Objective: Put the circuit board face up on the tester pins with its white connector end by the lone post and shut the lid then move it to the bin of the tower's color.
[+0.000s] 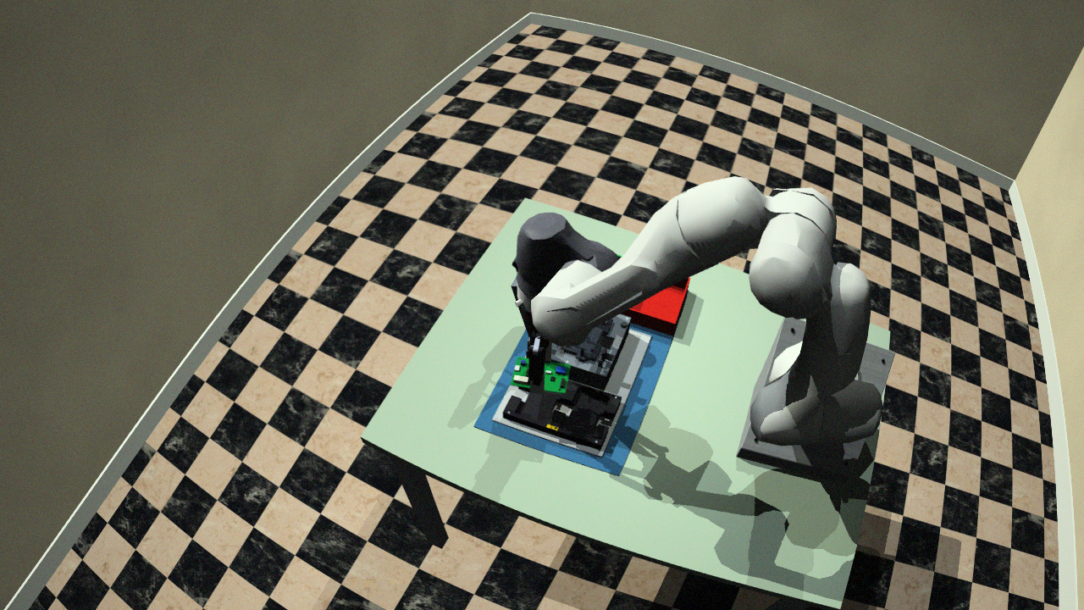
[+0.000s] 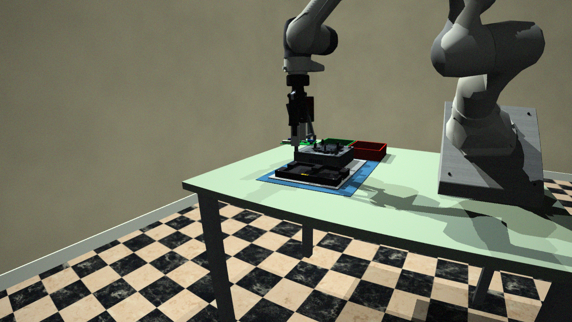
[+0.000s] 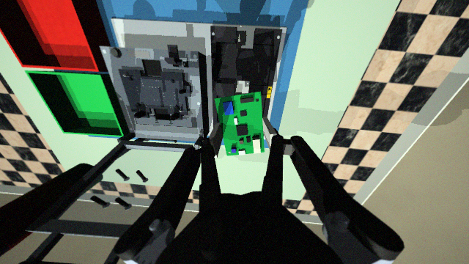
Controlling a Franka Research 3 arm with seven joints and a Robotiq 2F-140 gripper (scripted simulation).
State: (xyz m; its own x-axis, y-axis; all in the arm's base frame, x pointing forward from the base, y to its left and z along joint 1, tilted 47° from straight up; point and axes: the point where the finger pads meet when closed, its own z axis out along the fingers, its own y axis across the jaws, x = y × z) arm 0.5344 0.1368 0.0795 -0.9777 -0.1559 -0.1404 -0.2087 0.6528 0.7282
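Now: the green circuit board 2 cm below my hand. The rest, counted from my hand: tester plate (17 cm to the right, 7 cm below, 3 cm behind); then tester lid (17 cm to the right, 8 cm ahead, 4 cm above); then green bin (37 cm to the right, 13 cm below, 1 cm ahead).
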